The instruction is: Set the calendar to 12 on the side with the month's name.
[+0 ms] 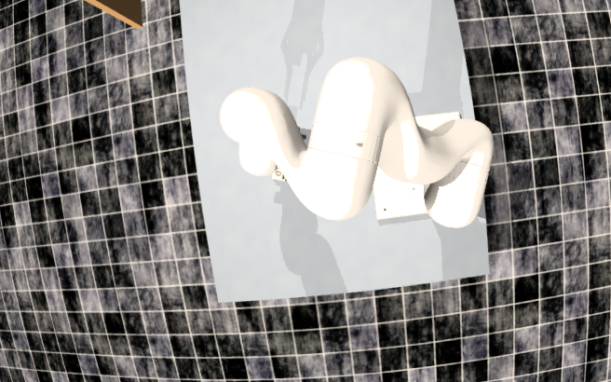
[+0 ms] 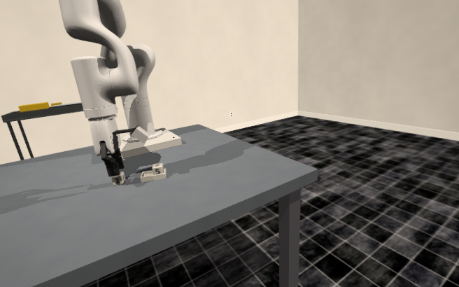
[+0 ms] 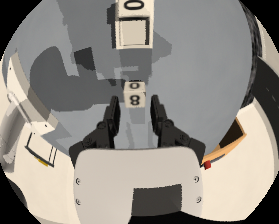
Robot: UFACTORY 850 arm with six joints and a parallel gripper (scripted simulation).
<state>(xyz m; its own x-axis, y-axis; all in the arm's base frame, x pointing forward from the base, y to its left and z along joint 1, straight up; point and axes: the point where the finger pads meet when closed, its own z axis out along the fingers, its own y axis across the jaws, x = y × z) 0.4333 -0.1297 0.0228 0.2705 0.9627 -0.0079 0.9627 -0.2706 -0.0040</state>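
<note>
Now: hand 3 cm short of the calendar tray, 10 cm to the right of it and 5 cm above it.
</note>
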